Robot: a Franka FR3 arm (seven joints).
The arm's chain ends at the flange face. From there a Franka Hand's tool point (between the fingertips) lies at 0.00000 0.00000 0.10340 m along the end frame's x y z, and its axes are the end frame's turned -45 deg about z.
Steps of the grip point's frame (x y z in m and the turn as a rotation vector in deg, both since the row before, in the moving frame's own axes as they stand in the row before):
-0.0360 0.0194 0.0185 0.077 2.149 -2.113
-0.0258 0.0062 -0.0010 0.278 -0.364 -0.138
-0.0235 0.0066 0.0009 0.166 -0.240 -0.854
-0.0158 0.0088 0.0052 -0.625 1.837 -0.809
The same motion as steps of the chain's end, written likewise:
-0.0143 0.0421 0.0186 1.574 1.465 -2.113
-0.0130 0.0225 -0.0010 -0.061 -0.454 -0.138
-0.0114 0.0212 0.0009 -0.052 -0.287 -0.854
-0.0081 0.0190 0.0053 0.857 1.741 -0.809

